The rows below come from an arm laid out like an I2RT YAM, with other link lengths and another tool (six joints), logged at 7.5 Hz.
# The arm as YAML. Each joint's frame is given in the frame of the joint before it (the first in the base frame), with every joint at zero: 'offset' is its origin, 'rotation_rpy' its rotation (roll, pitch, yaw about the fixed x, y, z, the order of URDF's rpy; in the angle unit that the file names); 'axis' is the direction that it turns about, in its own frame. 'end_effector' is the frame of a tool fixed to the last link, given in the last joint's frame.
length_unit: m
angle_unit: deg
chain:
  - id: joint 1
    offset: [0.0, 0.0, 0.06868]
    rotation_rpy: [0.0, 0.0, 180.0]
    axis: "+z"
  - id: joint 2
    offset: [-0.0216, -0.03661, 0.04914]
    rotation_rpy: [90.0, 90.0, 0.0]
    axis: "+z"
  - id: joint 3
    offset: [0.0, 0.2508, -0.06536]
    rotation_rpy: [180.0, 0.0, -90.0]
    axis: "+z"
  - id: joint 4
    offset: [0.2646, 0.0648, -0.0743]
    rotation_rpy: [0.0, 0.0, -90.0]
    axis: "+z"
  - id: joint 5
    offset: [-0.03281, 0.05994, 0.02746]
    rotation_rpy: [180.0, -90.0, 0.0]
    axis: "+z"
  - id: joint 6
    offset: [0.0, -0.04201, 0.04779]
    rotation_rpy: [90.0, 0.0, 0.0]
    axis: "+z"
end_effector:
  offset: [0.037, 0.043, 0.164]
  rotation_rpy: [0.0, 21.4, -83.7]
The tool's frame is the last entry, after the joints.
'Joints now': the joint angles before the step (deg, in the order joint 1, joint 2, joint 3, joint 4, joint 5, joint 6). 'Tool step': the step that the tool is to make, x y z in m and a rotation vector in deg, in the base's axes. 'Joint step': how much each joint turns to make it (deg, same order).
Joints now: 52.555 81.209 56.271 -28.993 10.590 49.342
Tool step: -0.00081 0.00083 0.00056 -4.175 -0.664 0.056
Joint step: 2.361 3.214 3.562 -3.366 3.781 0.197
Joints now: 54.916 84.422 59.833 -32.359 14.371 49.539
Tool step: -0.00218 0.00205 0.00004 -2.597 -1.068 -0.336
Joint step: 2.272 2.033 1.946 -1.750 3.366 1.005
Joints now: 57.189 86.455 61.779 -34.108 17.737 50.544
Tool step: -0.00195 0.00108 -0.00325 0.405 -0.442 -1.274
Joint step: 0.786 0.022 -0.830 0.874 1.202 1.771
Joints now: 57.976 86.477 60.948 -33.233 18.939 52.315
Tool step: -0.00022 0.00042 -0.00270 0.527 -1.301 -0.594
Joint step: 0.764 -0.613 -1.639 1.901 1.420 0.763
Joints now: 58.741 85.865 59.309 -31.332 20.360 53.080
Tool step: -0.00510 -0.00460 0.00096 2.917 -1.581 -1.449
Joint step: 0.634 -4.239 -4.546 2.929 1.027 1.945
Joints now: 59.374 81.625 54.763 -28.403 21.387 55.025
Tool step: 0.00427 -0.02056 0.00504 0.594 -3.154 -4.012
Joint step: -0.304 -4.634 -4.022 0.808 4.110 1.771
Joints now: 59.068 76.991 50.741 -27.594 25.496 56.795
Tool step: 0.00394 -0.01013 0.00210 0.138 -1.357 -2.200
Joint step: -0.545 -1.705 -1.443 0.217 1.859 0.766
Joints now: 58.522 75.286 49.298 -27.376 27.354 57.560
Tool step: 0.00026 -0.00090 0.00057 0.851 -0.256 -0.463
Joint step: -0.198 -0.853 -0.744 0.570 -0.022 0.393
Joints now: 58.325 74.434 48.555 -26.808 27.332 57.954
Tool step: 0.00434 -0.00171 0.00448 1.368 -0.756 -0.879
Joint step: -0.874 -1.291 -0.547 0.787 -0.065 0.065
